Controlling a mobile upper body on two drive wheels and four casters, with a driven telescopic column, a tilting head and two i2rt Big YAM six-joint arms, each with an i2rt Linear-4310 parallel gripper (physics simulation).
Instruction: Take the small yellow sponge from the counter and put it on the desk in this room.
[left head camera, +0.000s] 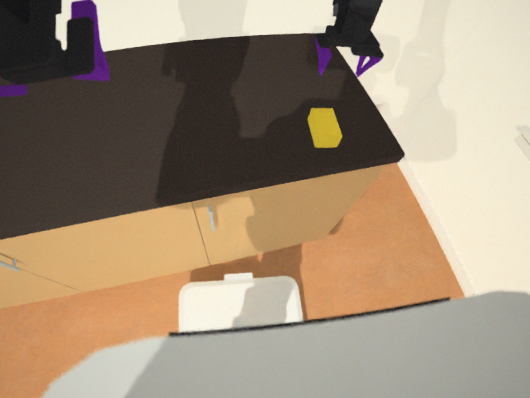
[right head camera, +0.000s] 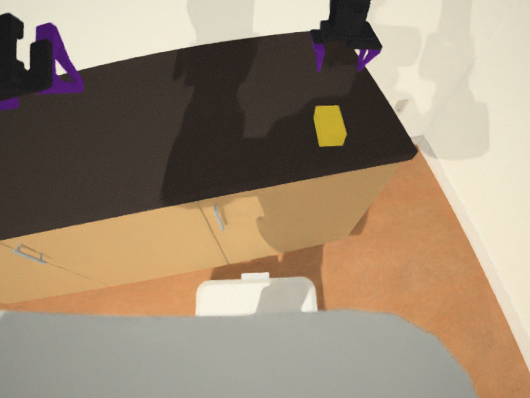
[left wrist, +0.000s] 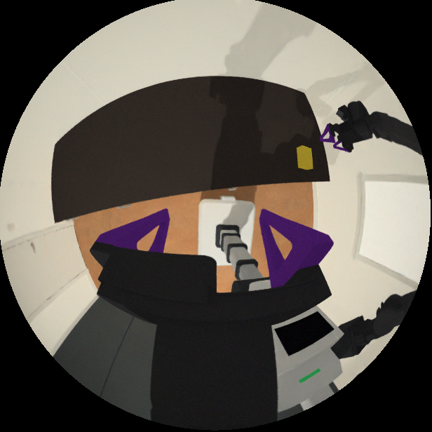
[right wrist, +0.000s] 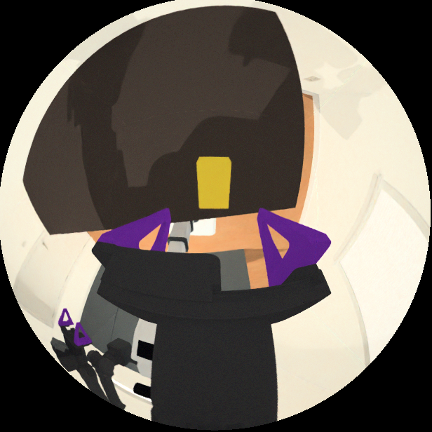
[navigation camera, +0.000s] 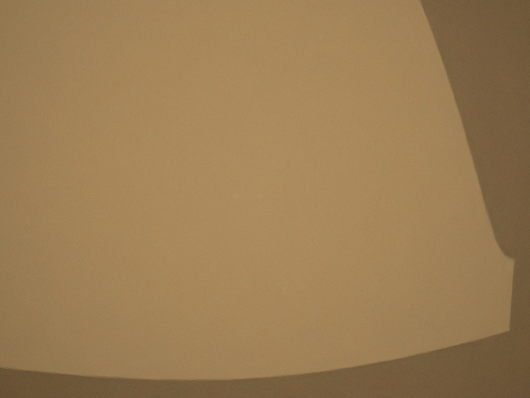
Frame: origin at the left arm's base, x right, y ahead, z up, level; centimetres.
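Where they show: left gripper, fingertip midpoint: (left head camera: 65, 81) (right head camera: 49, 94); right gripper, fingertip midpoint: (left head camera: 338, 74) (right head camera: 338, 70).
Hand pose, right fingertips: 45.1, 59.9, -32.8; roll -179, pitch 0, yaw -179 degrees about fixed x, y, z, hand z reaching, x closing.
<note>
Each offset is from my right fingertips to the top centre of the thing, as dx, dy, dz. "spot": to the spot under its first point. Level surfaces: height alone.
The small yellow sponge @[+0.1, -3.2, -12.7] (left head camera: 325, 128) (right head camera: 330, 126) (left wrist: 305, 157) (right wrist: 214, 183) lies on the dark counter @[dz -17.2] (left head camera: 100, 140) (right head camera: 100, 140) (left wrist: 150, 140) (right wrist: 175, 90), near its right end and front edge. My right gripper (left head camera: 340, 74) (right head camera: 339, 71) (left wrist: 326, 142) (right wrist: 213, 212) is open and empty. It hangs above the counter's right end, apart from the sponge, which shows beyond the gap between its fingertips in the right wrist view. My left gripper (left head camera: 66, 85) (right head camera: 50, 99) (left wrist: 214, 213) (right wrist: 70, 314) is open and empty, far to the left of the sponge. No desk can be made out.
Light wooden cabinets @[spot: -53.9, -21.8, -39.4] (left head camera: 135, 235) (right head camera: 145, 230) with handles stand under the counter. The white robot base (left head camera: 210, 305) (right head camera: 225, 297) is on the orange floor @[dz -108.2] (left head camera: 370, 260) (right head camera: 415, 250) before them. A pale wall (left head camera: 480, 200) (right head camera: 500, 225) runs at the right. A pale surface (navigation camera: 250, 200) fills much of the navigation view.
</note>
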